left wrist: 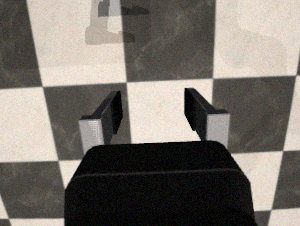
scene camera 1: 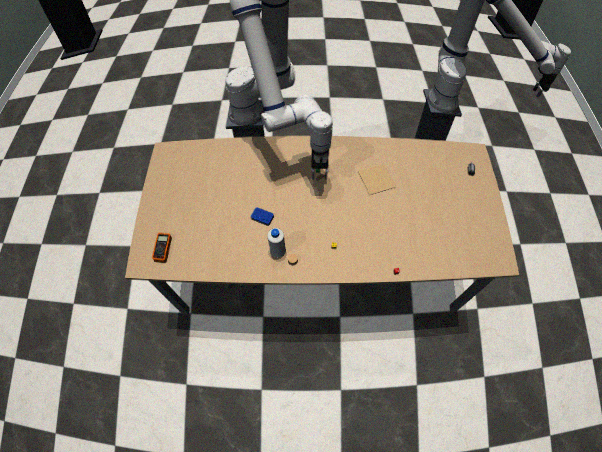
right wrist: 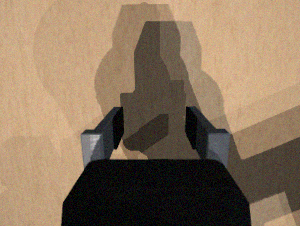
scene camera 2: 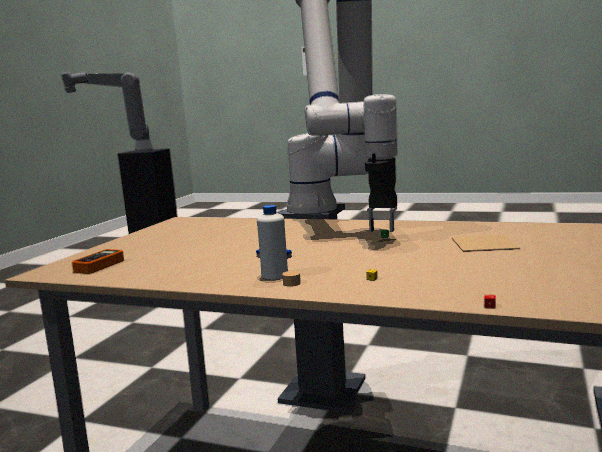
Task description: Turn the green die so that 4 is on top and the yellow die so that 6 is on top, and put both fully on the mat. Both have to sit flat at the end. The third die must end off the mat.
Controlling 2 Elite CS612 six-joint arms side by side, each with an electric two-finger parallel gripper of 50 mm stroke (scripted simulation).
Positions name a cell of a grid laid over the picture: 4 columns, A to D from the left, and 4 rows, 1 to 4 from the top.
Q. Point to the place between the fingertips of the right gripper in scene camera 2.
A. C3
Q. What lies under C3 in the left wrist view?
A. The left gripper.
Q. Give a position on a multimeter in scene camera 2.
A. A3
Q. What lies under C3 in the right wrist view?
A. The right gripper.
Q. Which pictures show the thin tan mat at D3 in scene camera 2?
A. Scene camera 1 and scene camera 2 only.
